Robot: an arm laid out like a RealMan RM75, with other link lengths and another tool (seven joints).
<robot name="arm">
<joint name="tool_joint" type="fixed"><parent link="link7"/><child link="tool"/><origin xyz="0.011 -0.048 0.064" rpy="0 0.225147 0.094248"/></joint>
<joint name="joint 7" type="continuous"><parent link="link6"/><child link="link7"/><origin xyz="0 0 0.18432" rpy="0 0 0"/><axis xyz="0 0 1"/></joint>
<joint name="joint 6" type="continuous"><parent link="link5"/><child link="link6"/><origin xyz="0 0 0" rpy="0 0 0"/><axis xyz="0 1 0"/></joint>
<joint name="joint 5" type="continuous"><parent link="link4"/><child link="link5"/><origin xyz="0 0 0.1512" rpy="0 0 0"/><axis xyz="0 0 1"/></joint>
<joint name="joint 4" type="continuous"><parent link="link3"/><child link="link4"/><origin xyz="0 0 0" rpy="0 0 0"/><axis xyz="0 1 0"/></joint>
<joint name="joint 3" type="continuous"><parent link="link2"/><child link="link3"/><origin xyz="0 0 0.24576" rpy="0 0 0"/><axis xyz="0 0 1"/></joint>
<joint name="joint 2" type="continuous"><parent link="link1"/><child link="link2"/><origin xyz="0 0 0" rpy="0 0 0"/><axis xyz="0 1 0"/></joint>
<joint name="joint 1" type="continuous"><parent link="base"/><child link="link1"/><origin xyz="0 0 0.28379" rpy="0 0 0"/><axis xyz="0 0 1"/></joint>
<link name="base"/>
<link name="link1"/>
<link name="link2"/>
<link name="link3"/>
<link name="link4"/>
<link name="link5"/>
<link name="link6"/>
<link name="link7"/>
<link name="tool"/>
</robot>
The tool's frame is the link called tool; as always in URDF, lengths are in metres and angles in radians. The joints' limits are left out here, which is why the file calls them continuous.
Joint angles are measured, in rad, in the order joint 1, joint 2, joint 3, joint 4, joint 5, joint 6, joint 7. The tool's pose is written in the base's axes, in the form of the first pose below.
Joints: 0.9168, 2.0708, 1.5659, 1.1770, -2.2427, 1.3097, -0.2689
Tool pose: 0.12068, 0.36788, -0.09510, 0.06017, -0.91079, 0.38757, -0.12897
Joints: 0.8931, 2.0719, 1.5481, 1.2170, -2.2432, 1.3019, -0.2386
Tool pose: 0.11955, 0.36505, -0.09501, 0.06213, -0.90971, 0.39232, -0.12107
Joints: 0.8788, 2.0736, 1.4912, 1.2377, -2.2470, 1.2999, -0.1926
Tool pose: 0.12520, 0.35443, -0.10081, 0.05777, -0.90628, 0.39618, -0.13551
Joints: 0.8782, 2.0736, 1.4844, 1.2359, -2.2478, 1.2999, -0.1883
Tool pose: 0.12678, 0.35316, -0.10160, 0.05718, -0.90543, 0.39713, -0.13862
